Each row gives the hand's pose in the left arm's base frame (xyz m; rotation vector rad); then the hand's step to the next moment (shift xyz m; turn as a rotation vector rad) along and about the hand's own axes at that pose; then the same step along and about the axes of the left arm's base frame.
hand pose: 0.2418 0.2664 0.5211 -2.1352 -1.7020 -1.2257
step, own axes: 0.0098 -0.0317 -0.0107 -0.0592 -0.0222 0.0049
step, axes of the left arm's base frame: -0.0326 0.0122 0.0022 -0.0182 -0.0337 -0.0505
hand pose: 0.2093 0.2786 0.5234 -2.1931 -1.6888 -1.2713
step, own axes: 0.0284 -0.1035 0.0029 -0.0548 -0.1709 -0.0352
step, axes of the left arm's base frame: -0.0839 0.0626 -0.0240 -0.1643 0.0051 -0.0801
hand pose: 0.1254 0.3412 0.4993 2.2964 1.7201 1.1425
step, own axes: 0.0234 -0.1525 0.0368 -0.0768 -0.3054 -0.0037
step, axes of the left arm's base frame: -0.0994 0.0913 -0.0834 -0.2571 0.0492 -0.1751
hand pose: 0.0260 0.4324 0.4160 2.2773 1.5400 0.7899
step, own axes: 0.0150 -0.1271 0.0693 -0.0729 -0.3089 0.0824
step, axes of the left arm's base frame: -0.0526 0.0685 -0.1171 -0.2087 0.0602 -0.2457
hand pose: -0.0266 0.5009 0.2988 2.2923 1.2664 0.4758
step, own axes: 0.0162 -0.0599 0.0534 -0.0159 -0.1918 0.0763
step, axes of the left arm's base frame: -0.0058 0.0287 -0.0764 -0.1017 0.0565 -0.1712
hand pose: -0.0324 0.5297 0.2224 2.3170 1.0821 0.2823
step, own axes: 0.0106 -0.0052 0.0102 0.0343 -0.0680 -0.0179
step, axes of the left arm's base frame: 0.0078 0.0066 -0.0118 -0.0284 0.0683 -0.0256
